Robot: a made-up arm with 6 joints.
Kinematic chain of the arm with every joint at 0, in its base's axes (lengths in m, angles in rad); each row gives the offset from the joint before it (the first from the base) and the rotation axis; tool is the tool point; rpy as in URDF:
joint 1: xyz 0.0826 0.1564 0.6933 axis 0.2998 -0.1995 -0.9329
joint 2: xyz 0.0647 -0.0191 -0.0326 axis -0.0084 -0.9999 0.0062
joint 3: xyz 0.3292 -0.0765 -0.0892 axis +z
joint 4: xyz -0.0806 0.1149 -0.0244 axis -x
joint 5: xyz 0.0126 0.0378 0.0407 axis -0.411 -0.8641 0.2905
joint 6: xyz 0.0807 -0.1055 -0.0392 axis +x
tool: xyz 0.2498 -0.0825 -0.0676 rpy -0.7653 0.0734 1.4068
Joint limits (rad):
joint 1: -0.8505..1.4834
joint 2: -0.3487..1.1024
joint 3: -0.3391..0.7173
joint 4: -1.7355..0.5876
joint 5: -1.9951..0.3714
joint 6: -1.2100..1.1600
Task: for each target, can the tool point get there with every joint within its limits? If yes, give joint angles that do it. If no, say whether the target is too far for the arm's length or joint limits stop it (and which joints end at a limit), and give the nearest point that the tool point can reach.
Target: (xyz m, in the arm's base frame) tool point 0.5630 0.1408 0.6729
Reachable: yes | joints 0.7309 0.8151 0.3128 -1.0908 -1.1148 0.7053
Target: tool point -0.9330 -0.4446 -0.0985
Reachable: no: too far | nearest point -0.0609 -0.2798 0.3864 | short by 1.011 m
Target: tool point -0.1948 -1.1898 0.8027
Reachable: no: too far | nearest point -0.0089 -0.5702 0.7566 | short by 0.648 m
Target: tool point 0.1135 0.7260 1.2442
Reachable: no: joint limits stop it (at a limit: joint 1, joint 4, joint 5, joint 6) | nearest point 0.1902 0.5134 1.1015 | short by 0.267 m
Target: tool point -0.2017 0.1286 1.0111
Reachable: no: joint limits stop it (at a limit: joint 1, joint 2, joint 3, joint 5, joint 6) | nearest point -0.2280 -0.1684 1.0942 | short by 0.310 m
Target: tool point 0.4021 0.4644 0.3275
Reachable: yes | joints -0.2251 0.0410 0.3822 -1.3478 -0.6046 0.0109
